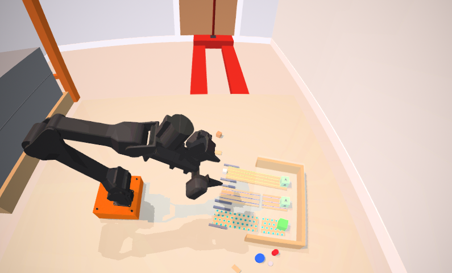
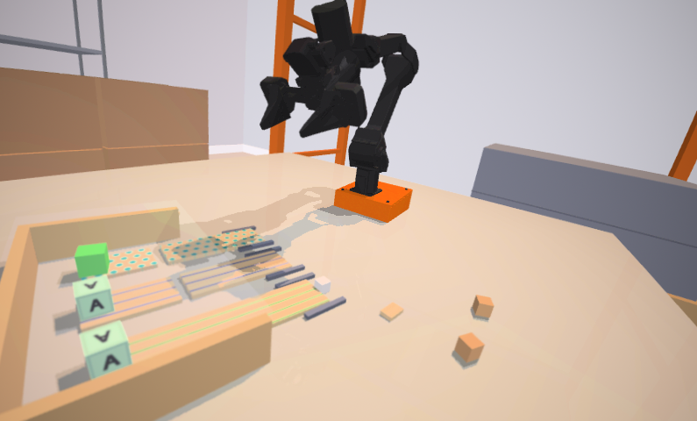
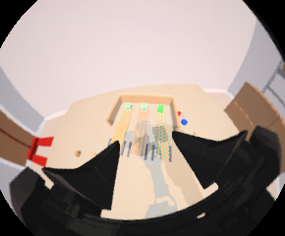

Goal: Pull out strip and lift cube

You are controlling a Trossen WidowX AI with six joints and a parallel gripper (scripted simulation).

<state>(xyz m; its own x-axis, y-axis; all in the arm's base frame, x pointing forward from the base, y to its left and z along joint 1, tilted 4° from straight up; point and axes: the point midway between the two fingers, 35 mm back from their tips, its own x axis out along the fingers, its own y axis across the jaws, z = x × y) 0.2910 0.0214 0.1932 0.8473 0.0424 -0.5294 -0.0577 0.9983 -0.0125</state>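
My gripper tip is 3 cm short of the small white cube, 13 cm to the right of it and 19 cm above it. The rest, counted from my gripper tip: blue disc: 13 cm ahead, 21 cm to the right, 19 cm below; then flat tile: 22 cm to the left, 19 cm below; then red piece: 18 cm ahead, 20 cm to the right, 19 cm below.
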